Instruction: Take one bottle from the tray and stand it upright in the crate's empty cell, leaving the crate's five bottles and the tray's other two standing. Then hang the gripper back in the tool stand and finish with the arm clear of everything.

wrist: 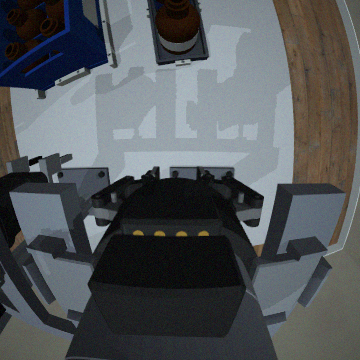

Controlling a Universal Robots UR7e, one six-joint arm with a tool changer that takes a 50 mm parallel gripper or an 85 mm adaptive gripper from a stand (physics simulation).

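Frame: origin at the arm's base, x ahead, y left, z up, level; metres.
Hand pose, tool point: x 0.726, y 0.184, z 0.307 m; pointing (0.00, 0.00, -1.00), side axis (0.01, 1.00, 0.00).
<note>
Each offset is from my tool point to the top centre of the thing. "*": to the spot under its first point. Level surfaces: height alone.
My gripper (178, 176) points away from the camera between two raised grey parts of the tool stand (42, 207) (315, 212). Its finger linkages spread to both sides of the black body, and its fingertips look apart with no bottle between them. The body hides part of the gap, and whether the gripper is seated in the stand cannot be told. The blue crate @[* dx -0.203, dy -0.144, dz -0.253 m] (87, 45) is at the upper left, with several brown bottles @[dx -0.240, dy -0.196, dz -0.197 m] (49, 27) upright in it; its far cells are cut off. The dark tray @[* dx -0.215, dy +0.052, dz -0.345 m] (202, 47) is at the top, with a brown bottle @[* dx -0.211, dy +0.001, dz -0.245 m] (176, 27) standing at its near end.
A black object (17, 200), possibly the other tool, is at the left edge beside the stand. Bolted grey plates @[* dx +0.060, dy -0.226, dz -0.349 m] (82, 180) lie beyond the gripper. The pale work surface @[dz -0.361 m] (260, 65) carries shadows of the stand and arm. A wooden strip (320, 100) runs along the right.
</note>
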